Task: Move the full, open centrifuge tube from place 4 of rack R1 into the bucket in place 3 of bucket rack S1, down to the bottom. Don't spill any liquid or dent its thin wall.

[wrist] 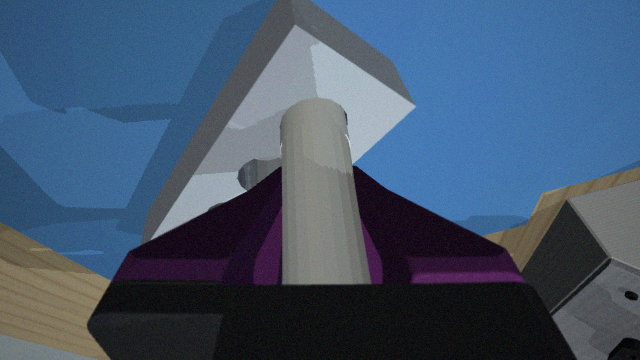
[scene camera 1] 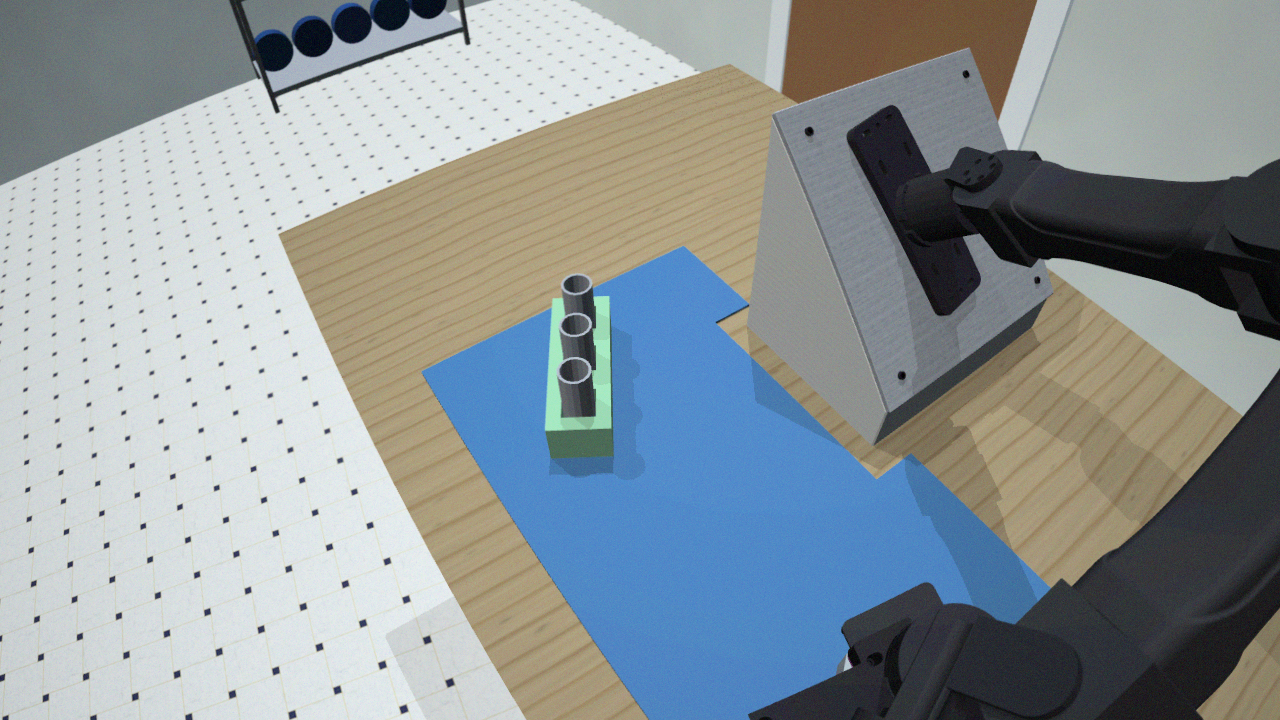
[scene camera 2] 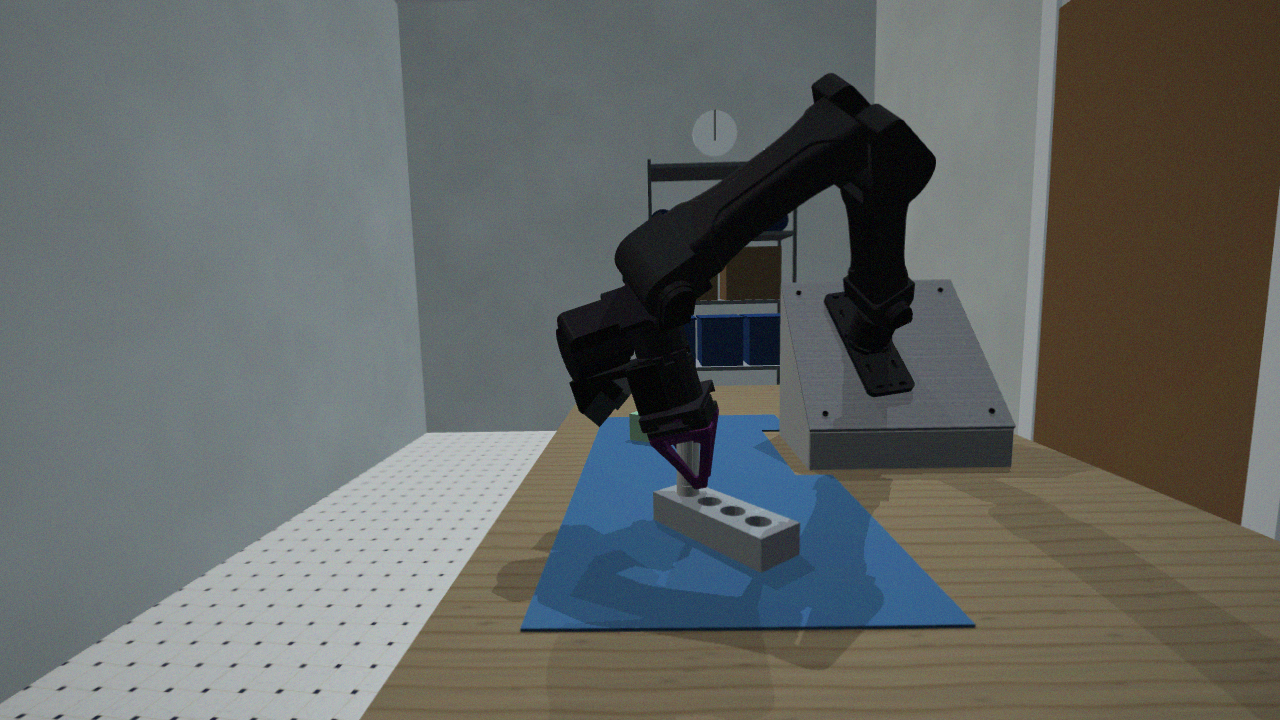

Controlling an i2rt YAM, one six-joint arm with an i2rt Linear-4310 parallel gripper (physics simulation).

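The centrifuge tube, pale grey, stands upright at the end hole of the white rack R1, its lower part down in the rack. My gripper is shut on the tube, the two purple fingertips touching it on both sides just above the rack. The tube's open top and its liquid are hidden under the palm. In scene camera 1, the green bucket rack S1 holds three grey open cylindrical buckets in a row: a near one, a middle one and a far one.
Both racks stand on a blue mat on the wooden table. S1 also shows in scene camera 2, behind the hand. The arm is mounted on a grey sloped block at the mat's right side. R1's other holes look empty.
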